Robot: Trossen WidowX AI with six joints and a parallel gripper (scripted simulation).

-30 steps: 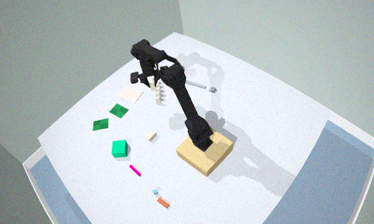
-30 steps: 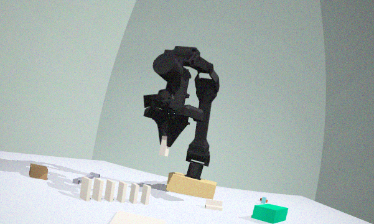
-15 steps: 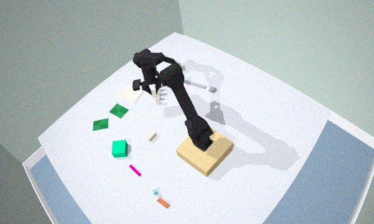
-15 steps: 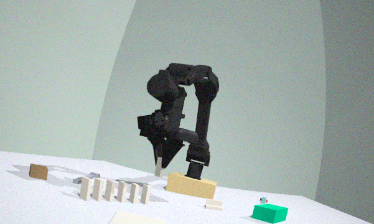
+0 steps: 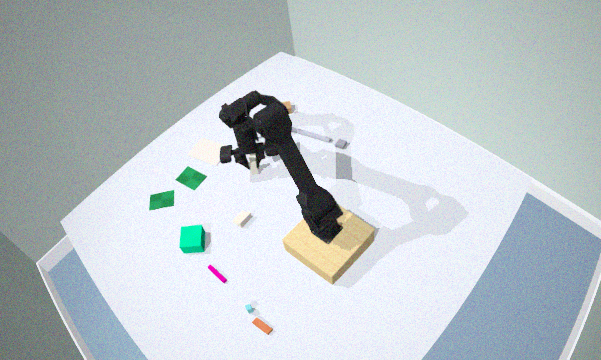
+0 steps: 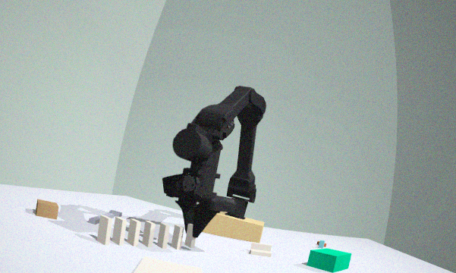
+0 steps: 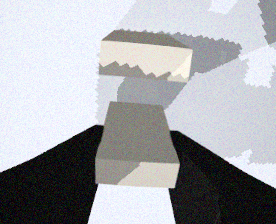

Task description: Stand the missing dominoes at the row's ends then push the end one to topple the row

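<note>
My gripper tip is 4 cm past the green block, 32 cm to the right of it and 1 cm above it. From my gripper tip the other things lie so: tan block (14 cm ahead, 29 cm to the right, 2 cm below); then cream flat tile (23 cm ahead, 3 cm to the left, 3 cm below); then grey bar (2 cm behind, 24 cm to the right, 3 cm below).
</note>
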